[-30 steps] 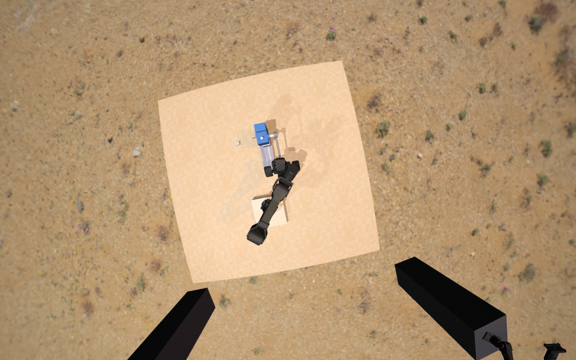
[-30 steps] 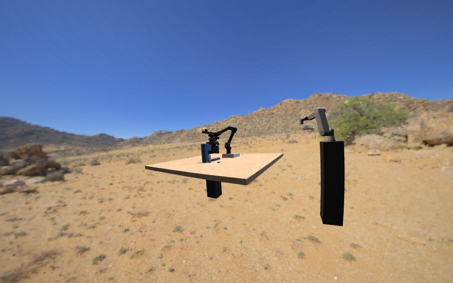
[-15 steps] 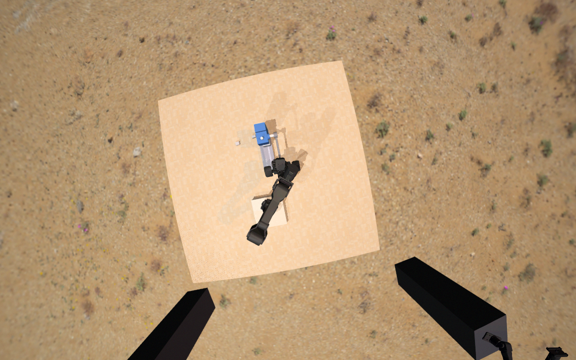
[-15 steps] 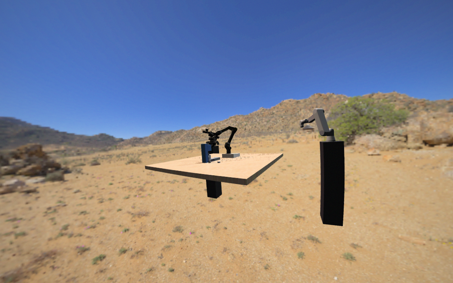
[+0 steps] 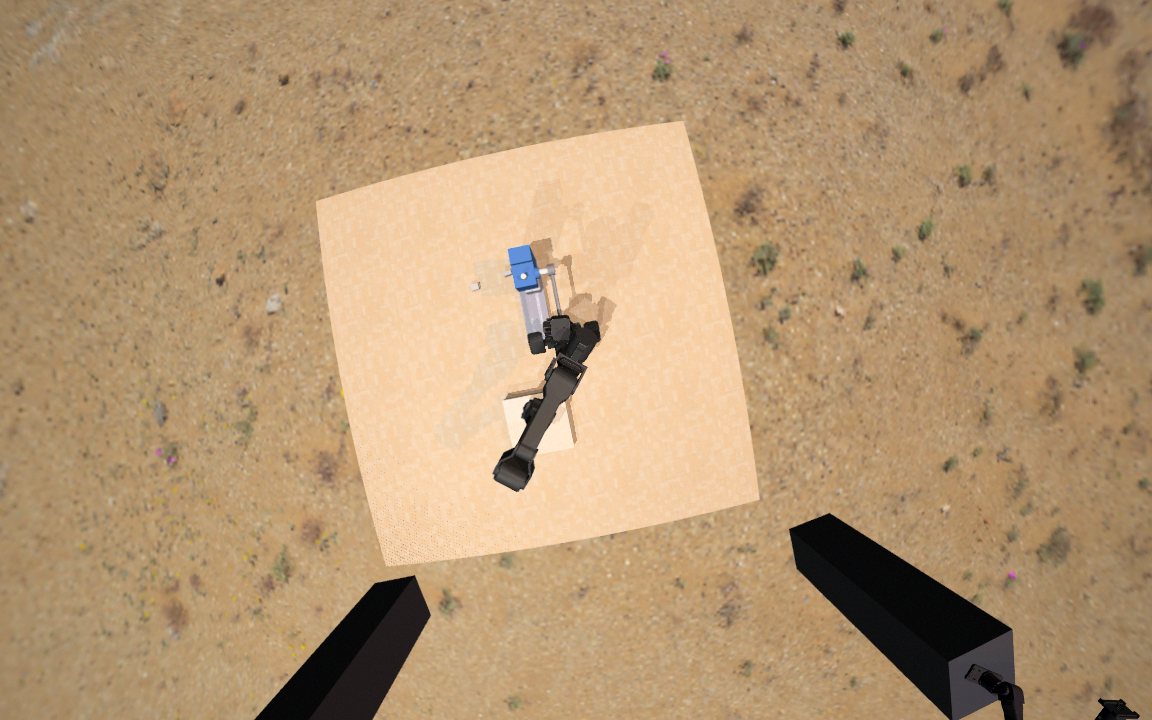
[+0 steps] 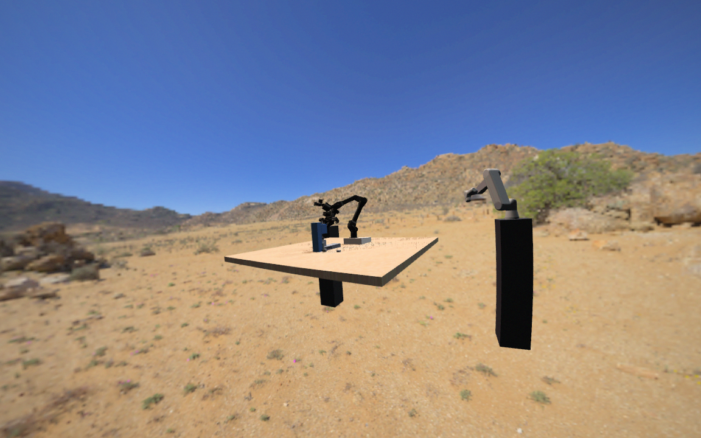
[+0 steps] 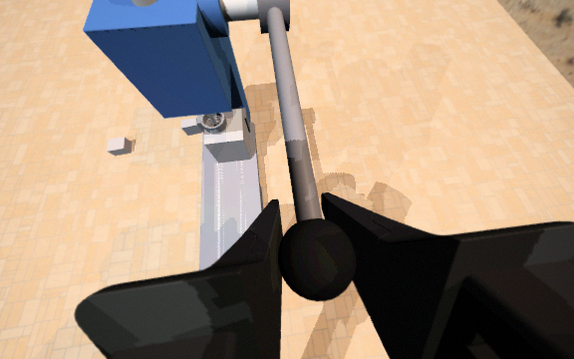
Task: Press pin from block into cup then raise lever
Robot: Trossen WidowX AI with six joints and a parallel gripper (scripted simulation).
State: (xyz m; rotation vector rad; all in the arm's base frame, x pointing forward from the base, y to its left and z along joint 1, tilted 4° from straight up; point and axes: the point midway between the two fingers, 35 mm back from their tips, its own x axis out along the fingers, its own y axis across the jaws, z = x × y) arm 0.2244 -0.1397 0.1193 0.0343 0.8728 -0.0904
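The lever lies 50 mm ahead of my gripper tip, 10 mm to the left of it and 30 mm above it. The rest, counted from my gripper tip: punch ram 130 mm ahead, 60 mm to the left, 30 mm below.
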